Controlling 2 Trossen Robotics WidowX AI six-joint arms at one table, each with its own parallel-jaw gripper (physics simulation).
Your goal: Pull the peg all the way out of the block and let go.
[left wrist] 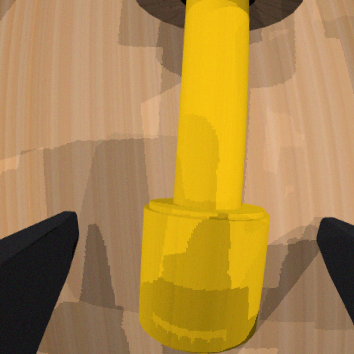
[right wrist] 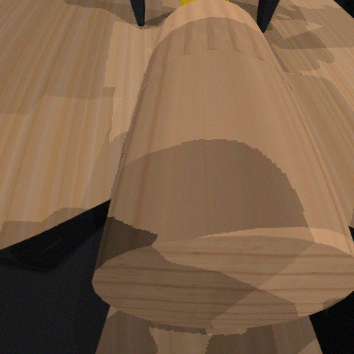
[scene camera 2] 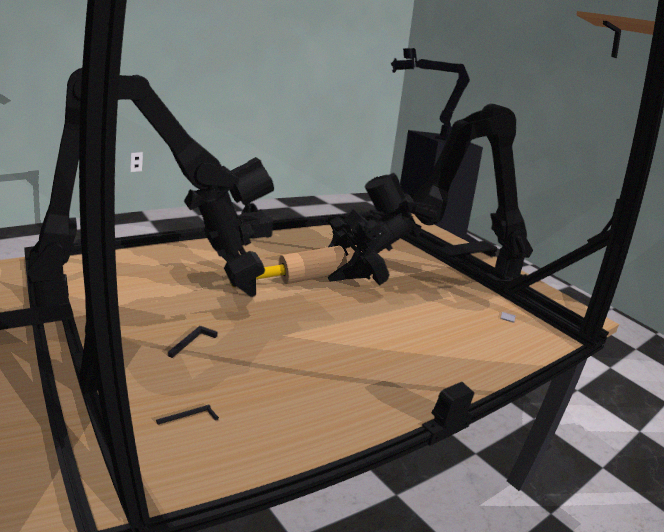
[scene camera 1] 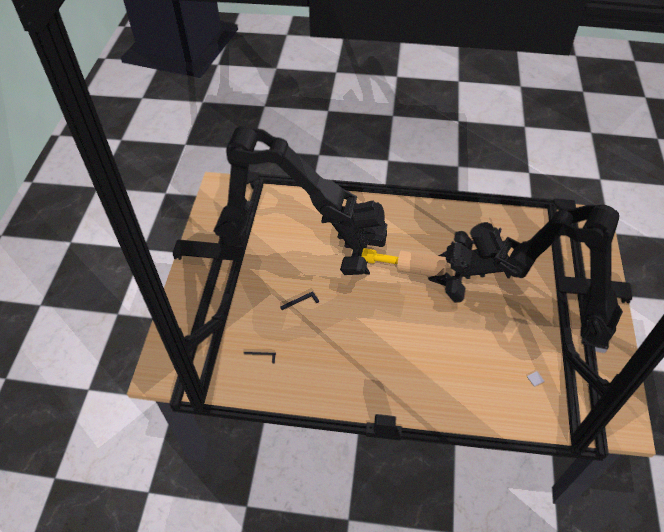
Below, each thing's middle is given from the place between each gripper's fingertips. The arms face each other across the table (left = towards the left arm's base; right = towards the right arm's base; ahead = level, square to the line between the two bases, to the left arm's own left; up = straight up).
Right now the yellow peg (left wrist: pixel 203 251) is 30 mm to the right of my left hand, 10 mm ahead of it and 10 mm above it. Round my left hand: round wooden block (scene camera 2: pixel 301 266): 140 mm to the right, 30 mm above.
The yellow peg lies 130 mm to the left of my right hand. Also, from my right hand: round wooden block: 20 mm to the left, 20 mm above.
